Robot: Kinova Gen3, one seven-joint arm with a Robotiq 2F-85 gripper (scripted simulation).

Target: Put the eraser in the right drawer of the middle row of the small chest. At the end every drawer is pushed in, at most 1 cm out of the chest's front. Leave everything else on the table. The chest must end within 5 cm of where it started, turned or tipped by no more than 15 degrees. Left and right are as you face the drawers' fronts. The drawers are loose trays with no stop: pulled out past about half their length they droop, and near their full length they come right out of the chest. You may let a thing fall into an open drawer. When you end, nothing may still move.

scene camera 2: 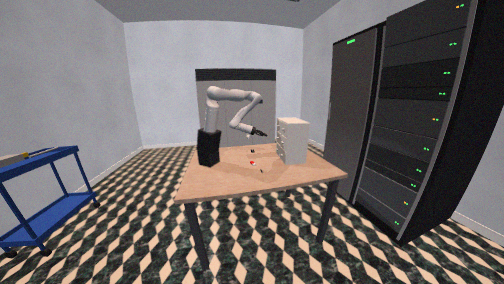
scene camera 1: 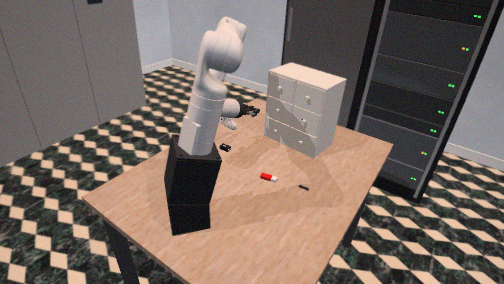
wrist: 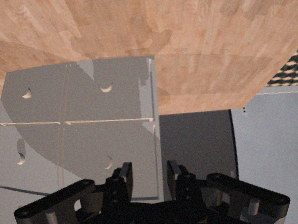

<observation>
A chest [scene camera 1: 334, 86]: 1.30 m from the lens.
</observation>
